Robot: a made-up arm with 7 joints. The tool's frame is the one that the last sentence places.
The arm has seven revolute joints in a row. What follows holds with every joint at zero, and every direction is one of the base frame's.
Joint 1 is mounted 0.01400 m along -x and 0.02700 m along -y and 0.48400 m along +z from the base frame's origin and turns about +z.
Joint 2 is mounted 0.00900 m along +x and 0.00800 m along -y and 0.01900 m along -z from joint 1 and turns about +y.
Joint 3 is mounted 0.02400 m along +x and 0.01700 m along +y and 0.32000 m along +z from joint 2 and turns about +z.
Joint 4 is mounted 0.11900 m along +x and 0.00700 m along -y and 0.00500 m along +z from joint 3 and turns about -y.
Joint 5 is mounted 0.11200 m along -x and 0.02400 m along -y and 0.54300 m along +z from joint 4 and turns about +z.
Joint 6 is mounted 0.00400 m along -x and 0.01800 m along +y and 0.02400 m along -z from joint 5 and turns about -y.
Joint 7 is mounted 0.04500 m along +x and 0.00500 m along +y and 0.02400 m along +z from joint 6 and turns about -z.
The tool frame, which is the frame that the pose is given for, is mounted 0.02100 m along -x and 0.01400 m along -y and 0.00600 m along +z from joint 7; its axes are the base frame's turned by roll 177.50, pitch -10.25 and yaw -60.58 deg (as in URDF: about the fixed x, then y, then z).
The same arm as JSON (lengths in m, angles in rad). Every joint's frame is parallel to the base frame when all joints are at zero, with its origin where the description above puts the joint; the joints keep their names.
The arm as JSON. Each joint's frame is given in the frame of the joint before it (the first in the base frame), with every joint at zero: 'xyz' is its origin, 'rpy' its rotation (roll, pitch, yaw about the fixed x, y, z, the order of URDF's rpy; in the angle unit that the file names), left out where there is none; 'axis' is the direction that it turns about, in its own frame. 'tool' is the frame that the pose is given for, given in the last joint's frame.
{"units": {"length": "m", "angle": "rad"}, "joints": [
  {"name": "joint 1", "type": "revolute", "origin": {"xyz": [-0.014, -0.027, 0.484]}, "axis": "+z"},
  {"name": "joint 2", "type": "revolute", "origin": {"xyz": [0.009, -0.008, -0.019]}, "axis": "+y"},
  {"name": "joint 3", "type": "revolute", "origin": {"xyz": [0.024, 0.017, 0.32]}, "axis": "+z"},
  {"name": "joint 4", "type": "revolute", "origin": {"xyz": [0.119, -0.007, 0.005]}, "axis": "-y"},
  {"name": "joint 5", "type": "revolute", "origin": {"xyz": [-0.112, -0.024, 0.543]}, "axis": "+z"},
  {"name": "joint 6", "type": "revolute", "origin": {"xyz": [-0.004, 0.018, -0.024]}, "axis": "-y"},
  {"name": "joint 7", "type": "revolute", "origin": {"xyz": [0.045, 0.005, 0.024]}, "axis": "-z"}
], "tool": {"origin": {"xyz": [-0.021, -0.014, 0.006], "rpy": [3.098, -0.1789, -1.0573]}}}

